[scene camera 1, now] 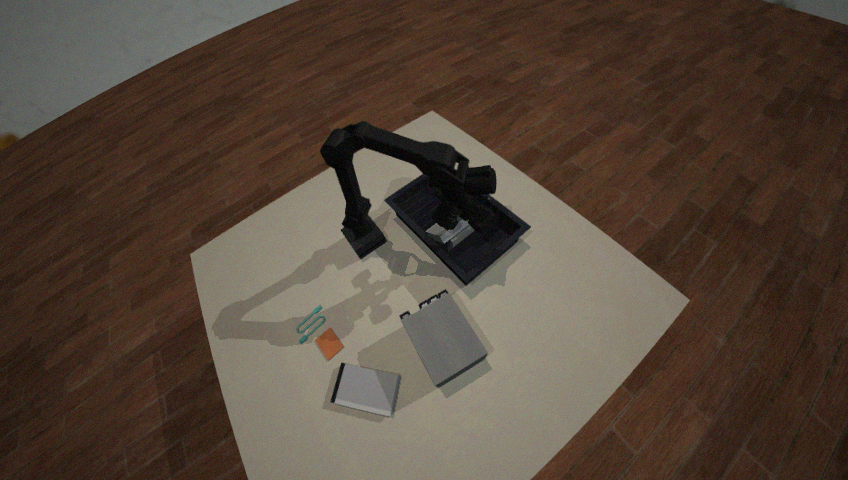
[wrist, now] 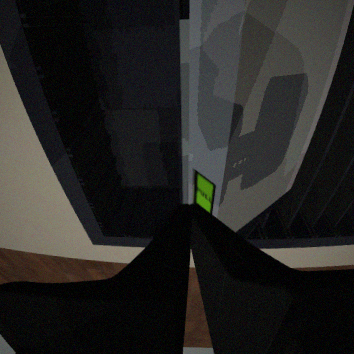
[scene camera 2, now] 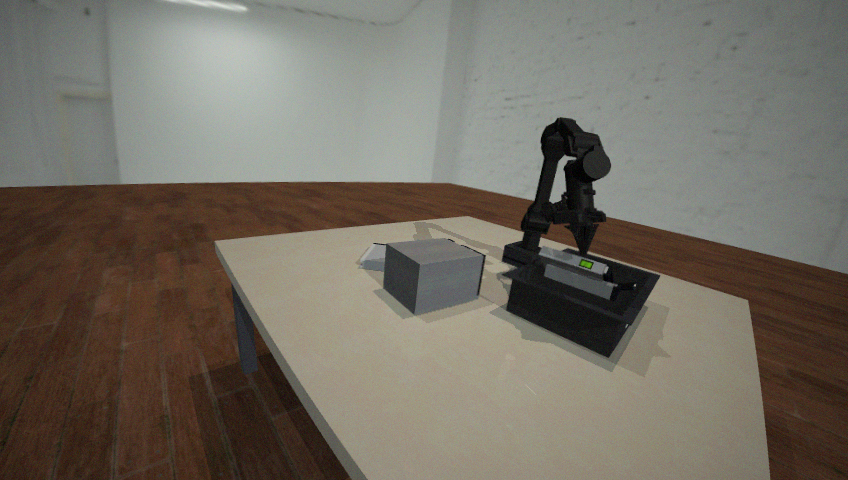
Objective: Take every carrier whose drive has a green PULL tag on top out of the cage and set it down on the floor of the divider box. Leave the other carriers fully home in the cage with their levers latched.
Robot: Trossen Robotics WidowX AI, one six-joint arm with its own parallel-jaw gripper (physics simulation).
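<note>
The grey cage stands on the table; several dark carrier fronts show along one edge, with a gap among them, and their latches are too small to judge. The dark divider box holds a silver carrier with a drive, tilted against the dividers. Its green PULL tag faces up. A lower grey face shows under it in scene camera 2; whether it is a second carrier is unclear. My gripper is shut and empty, its tips right by the tag; contact is unclear.
A silver flat case with a dark end lies beside the cage. An orange square and a teal cable lie near it. The arm's base stands next to the divider box. A dark lever sticks out inside the box.
</note>
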